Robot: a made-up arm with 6 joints.
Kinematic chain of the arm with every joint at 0, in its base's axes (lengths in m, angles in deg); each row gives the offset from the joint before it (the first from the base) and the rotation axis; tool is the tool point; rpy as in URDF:
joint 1: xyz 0 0 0.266 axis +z
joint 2: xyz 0 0 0 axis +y
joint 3: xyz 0.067 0 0.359 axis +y
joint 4: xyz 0.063 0 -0.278 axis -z
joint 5: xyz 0 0 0 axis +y
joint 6: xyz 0.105 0 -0.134 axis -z
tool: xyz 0 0 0 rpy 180 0 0
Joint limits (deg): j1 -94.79..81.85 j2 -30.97..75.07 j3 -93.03..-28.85 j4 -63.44..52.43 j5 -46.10..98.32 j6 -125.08..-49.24
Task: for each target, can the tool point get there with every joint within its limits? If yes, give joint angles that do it. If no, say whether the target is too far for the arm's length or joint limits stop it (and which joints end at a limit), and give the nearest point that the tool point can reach.
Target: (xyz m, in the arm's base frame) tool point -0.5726 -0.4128 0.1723
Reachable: no: joint limits stop it (at a limit: joint 1, joint 4, joint 5) | nearest point -0.1721 -0.4464 0.1723 | short by 0.402 m
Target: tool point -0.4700 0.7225 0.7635
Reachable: no: too far | nearest point -0.0741 0.5221 0.6544 | short by 0.457 m
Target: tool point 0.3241 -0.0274 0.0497
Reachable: yes | joints -0.67 44.27 -49.84 -16.72 66.94 -110.80
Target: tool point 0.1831 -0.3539 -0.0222
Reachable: yes | joints -57.40 56.61 -63.88 -32.27 61.70 -97.23
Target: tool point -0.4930 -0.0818 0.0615
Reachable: no: joint limits stop it (at a limit: joint 1, joint 3, joint 4, joint 5) | nearest point -0.1421 -0.1133 0.0580 | short by 0.352 m
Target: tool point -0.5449 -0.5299 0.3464
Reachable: no: joint limits stop it (at a limit: joint 1, joint 4, joint 5) | nearest point -0.1817 -0.5603 0.3464 | short by 0.365 m
